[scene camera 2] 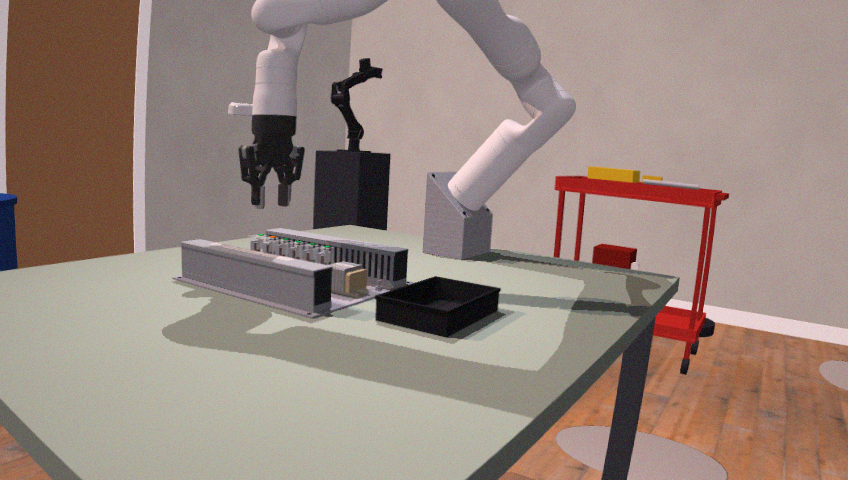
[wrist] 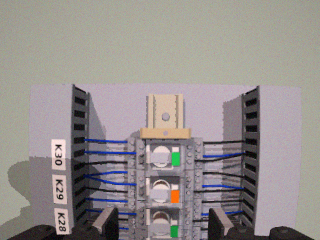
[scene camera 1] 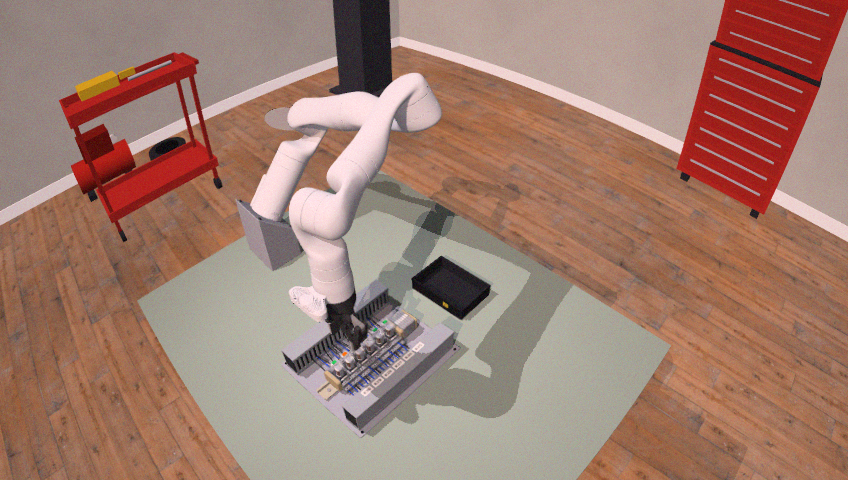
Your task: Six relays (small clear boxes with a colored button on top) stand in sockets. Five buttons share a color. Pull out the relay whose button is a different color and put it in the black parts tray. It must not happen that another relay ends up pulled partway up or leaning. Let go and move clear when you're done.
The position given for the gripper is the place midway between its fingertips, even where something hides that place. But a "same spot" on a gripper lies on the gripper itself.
Labels:
The gripper shows in scene camera 2 (271,207), in the wrist view and in scene camera 1. A black parts tray shows in scene camera 2 and in scene camera 1; in the wrist view it is out of frame. The same spot on the gripper: (wrist: 109,216) is (scene camera 1: 349,344). One and the same spot on the black parts tray: (scene camera 2: 440,306) is (scene camera 1: 436,288).

